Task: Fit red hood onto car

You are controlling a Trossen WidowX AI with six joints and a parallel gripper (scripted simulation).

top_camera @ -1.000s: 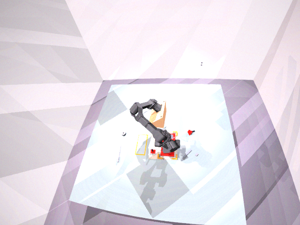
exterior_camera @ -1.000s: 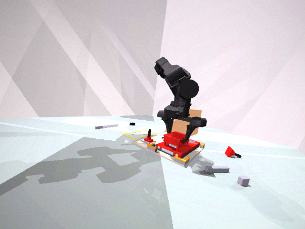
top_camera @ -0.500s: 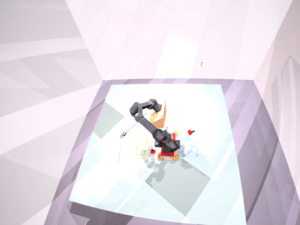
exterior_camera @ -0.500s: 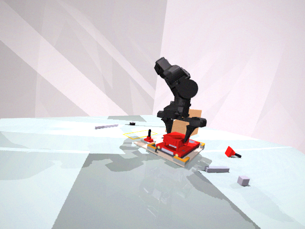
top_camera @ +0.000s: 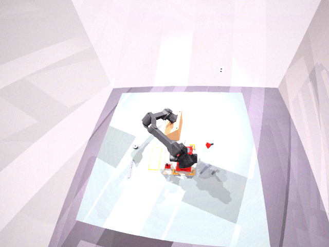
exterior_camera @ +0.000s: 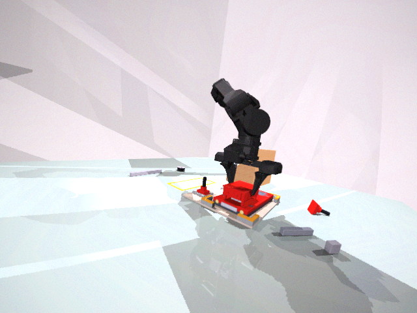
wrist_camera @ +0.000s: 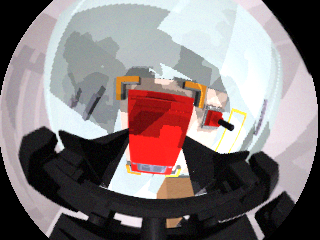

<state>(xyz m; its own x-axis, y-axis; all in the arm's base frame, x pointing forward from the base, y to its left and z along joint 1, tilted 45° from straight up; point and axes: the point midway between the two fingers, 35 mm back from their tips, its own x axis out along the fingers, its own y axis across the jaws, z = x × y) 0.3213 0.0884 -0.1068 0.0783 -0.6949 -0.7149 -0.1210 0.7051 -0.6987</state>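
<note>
My gripper tip is 2 cm above the grey engine block. Round my gripper tip: red hood: 1 cm above; grey bar: 39 cm to the right, 12 cm ahead, 4 cm below; black tyre: 42 cm to the right, 7 cm behind, 4 cm below.
</note>
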